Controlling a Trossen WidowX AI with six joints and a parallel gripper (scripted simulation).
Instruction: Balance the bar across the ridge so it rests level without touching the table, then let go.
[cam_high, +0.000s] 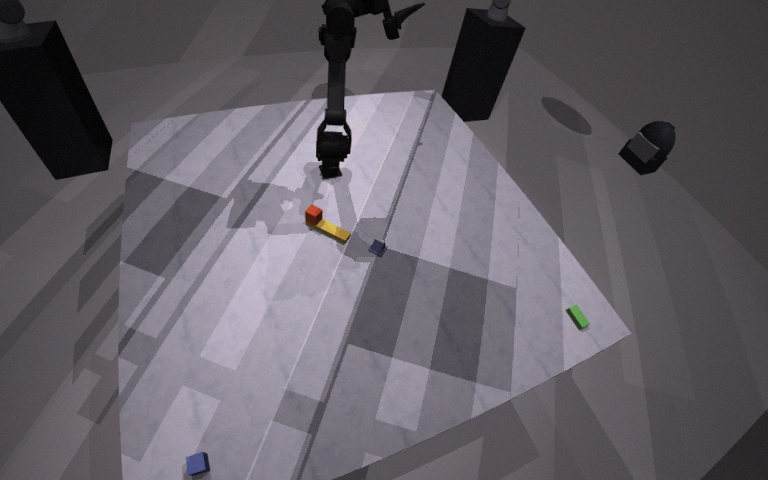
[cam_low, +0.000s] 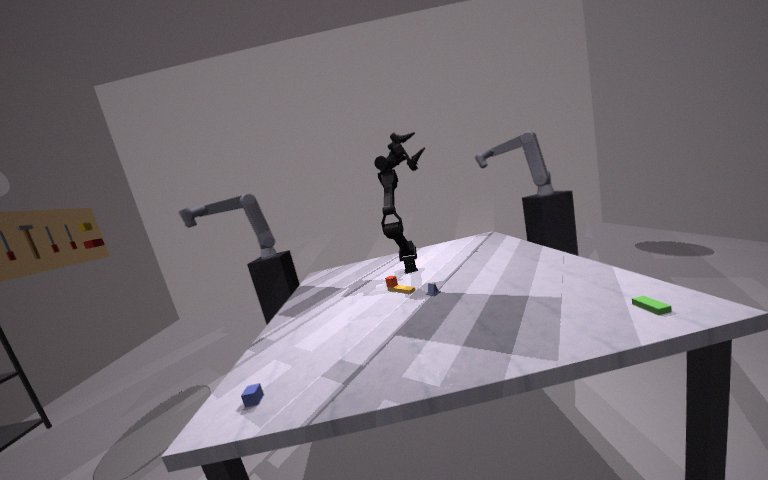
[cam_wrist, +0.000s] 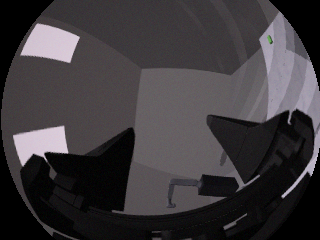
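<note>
My gripper tip is now 13 cm short of the yellow bar, 25 cm to the left of it and 59 cm above it. The rest, counted from my gripper tip: blue cube (64 cm ahead, 65 cm to the right, 59 cm below); then green flat block (64 cm ahead, 35 cm to the left, 60 cm below).
</note>
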